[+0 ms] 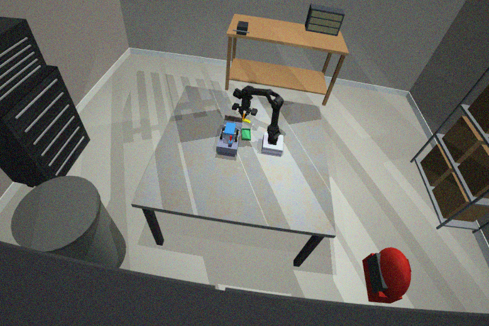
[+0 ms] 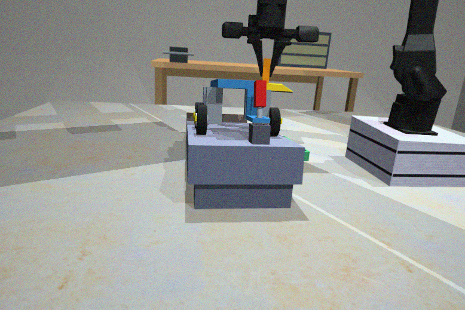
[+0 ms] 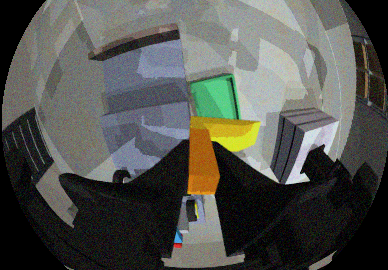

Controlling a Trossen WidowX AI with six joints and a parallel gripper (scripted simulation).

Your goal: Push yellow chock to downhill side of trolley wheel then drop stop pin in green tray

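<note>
Now: gripper tip 20 mm past the yellow chock, 10 mm to the right of it and 10 mm above it. From my gripper tip the other things lie so: trolley: 90 mm ahead, 140 mm to the left, 50 mm below; green tray: 40 mm behind, 30 mm to the left, 160 mm below; red-headed stop pin: 70 mm ahead, 230 mm to the left, 30 mm below.
</note>
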